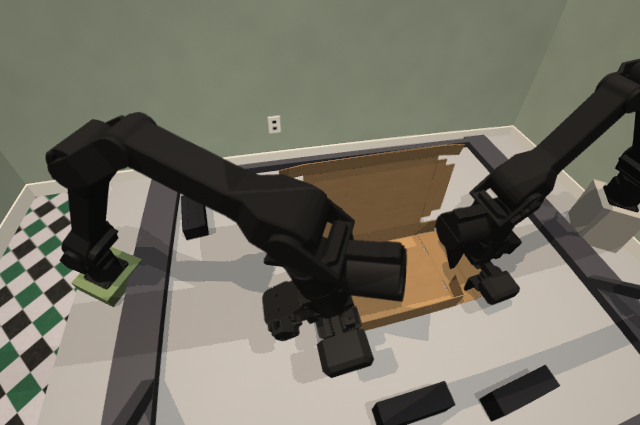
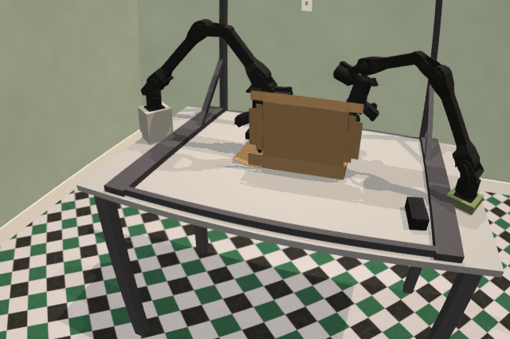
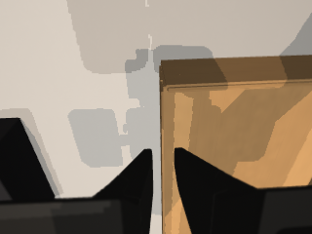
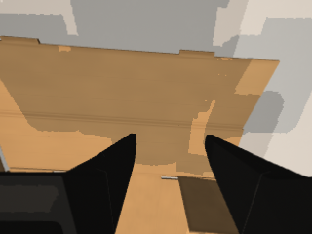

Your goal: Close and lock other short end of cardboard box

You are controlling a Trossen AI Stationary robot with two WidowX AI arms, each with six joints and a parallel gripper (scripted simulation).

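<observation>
My right hand is 30 mm to the right of the corner flap, 30 mm past it and 10 mm above it.
</observation>
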